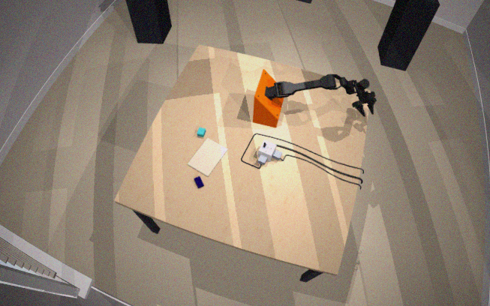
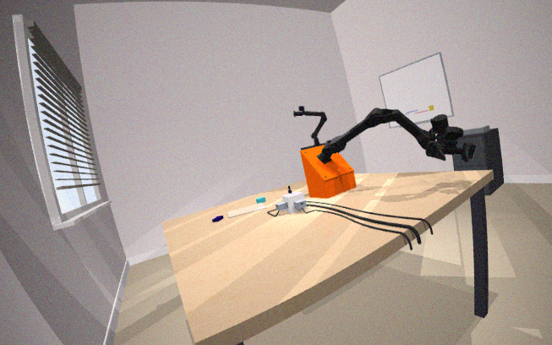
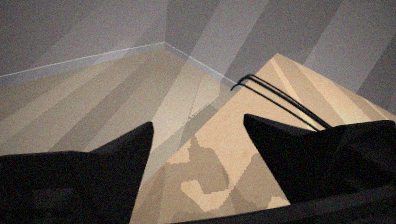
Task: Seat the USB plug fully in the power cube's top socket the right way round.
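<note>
Now: gripper tip 62 cm to the left of the dark USB plug, 31 cm short of it and 2 cm above it. Round my gripper tip: pale flat sheet 93 cm to the right, 39 cm ahead, 11 cm below; then teal block 100 cm to the right, 25 cm ahead, 10 cm below; then dark blue block 94 cm to the right, 56 cm ahead, 10 cm below.
</note>
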